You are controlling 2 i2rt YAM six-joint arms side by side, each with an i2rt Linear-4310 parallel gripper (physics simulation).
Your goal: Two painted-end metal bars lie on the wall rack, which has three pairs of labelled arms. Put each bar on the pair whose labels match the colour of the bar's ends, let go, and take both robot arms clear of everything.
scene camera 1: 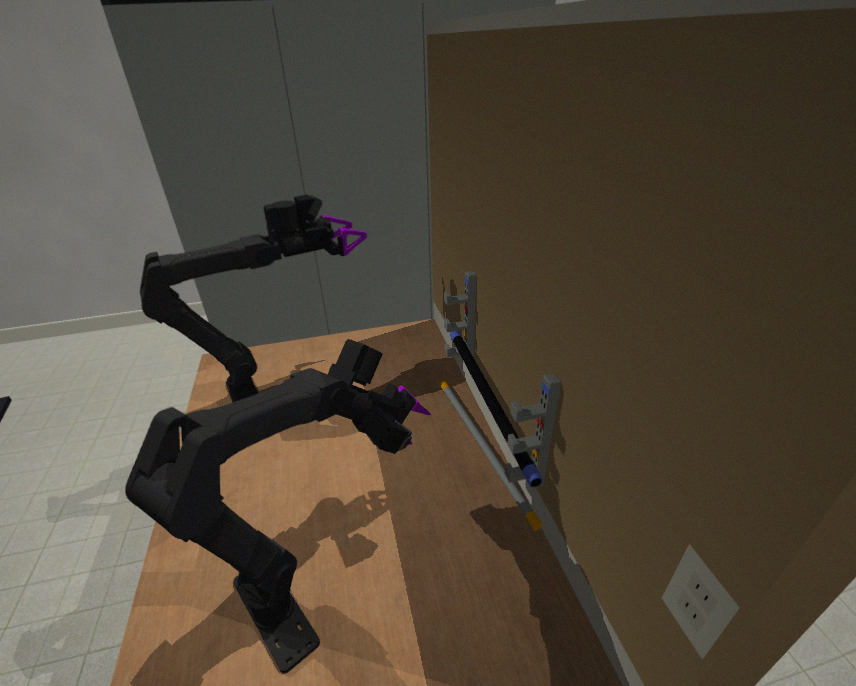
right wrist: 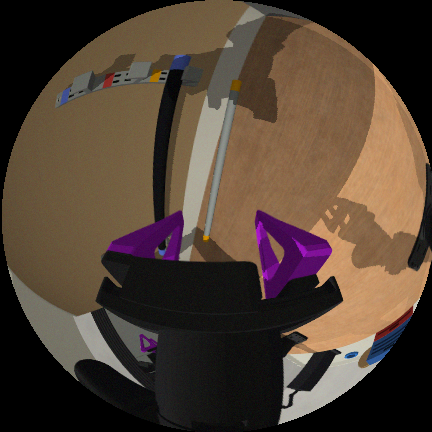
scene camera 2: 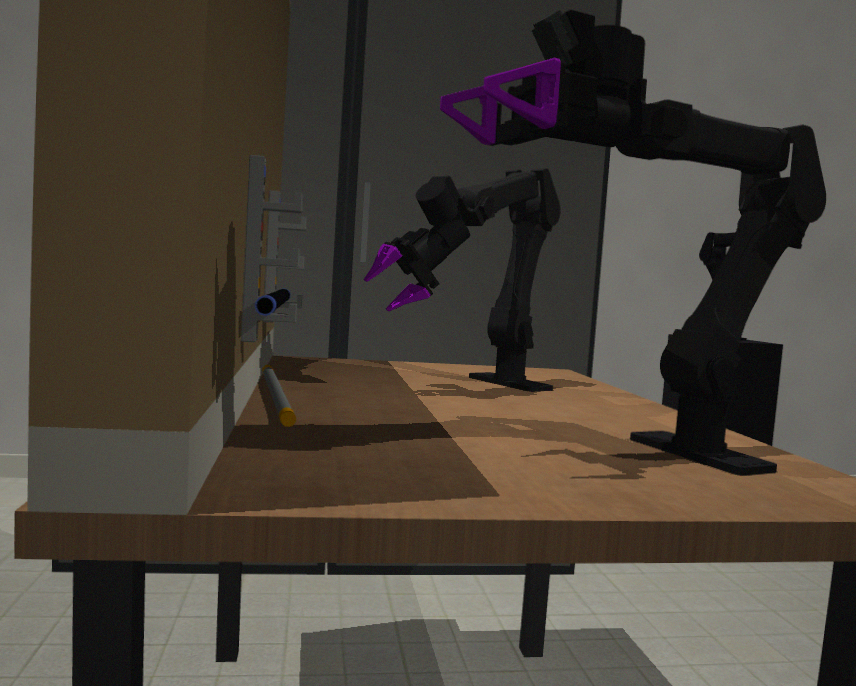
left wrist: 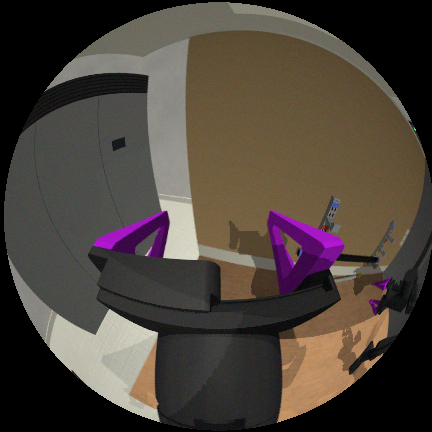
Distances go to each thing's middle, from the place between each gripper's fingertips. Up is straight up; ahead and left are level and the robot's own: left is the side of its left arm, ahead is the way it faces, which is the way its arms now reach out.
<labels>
My left hand is 48 cm to the left of the blue-ended black bar (scene camera 1: 496, 410), 24 cm above it and 13 cm short of it. The rest, counted from my left hand: orange-ended grey bar (scene camera 1: 530, 515) 48 cm to the right, 39 cm below, 12 cm ahead; then white socket plate (scene camera 1: 725, 609) 102 cm to the right, 10 cm below, 8 cm ahead.
My right hand is 180 mm short of the blue-ended black bar, 50 mm to the right of it and 10 mm above it. Round my right hand: orange-ended grey bar: 170 mm ahead, 160 mm below, 50 mm to the left; white socket plate: 500 mm to the right, 130 mm ahead, 130 mm above.
</labels>
